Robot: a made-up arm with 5 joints. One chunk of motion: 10 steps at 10 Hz.
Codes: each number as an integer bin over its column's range. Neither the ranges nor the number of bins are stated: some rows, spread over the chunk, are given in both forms.
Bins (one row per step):
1: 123 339 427 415 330
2: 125 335 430 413 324
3: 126 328 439 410 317
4: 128 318 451 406 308
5: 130 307 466 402 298
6: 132 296 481 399 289
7: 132 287 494 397 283
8: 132 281 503 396 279
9: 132 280 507 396 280
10: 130 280 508 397 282
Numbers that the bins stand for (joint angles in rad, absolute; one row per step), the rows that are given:
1: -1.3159 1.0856 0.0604 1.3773 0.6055
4: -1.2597 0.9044 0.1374 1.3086 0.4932
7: -1.2147 0.6368 0.2754 1.2399 0.3655
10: -1.2372 0.5764 0.3204 1.2399 0.3604
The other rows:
2: -1.2934 1.0511 0.0700 1.3621 0.5749
3: -1.2822 0.9907 0.0989 1.3392 0.5391
5: -1.2372 0.8095 0.1856 1.2781 0.4421
6: -1.2147 0.7145 0.2337 1.2552 0.3961
8: -1.2147 0.5851 0.3043 1.2323 0.3450
9: -1.2147 0.5764 0.3172 1.2323 0.3501

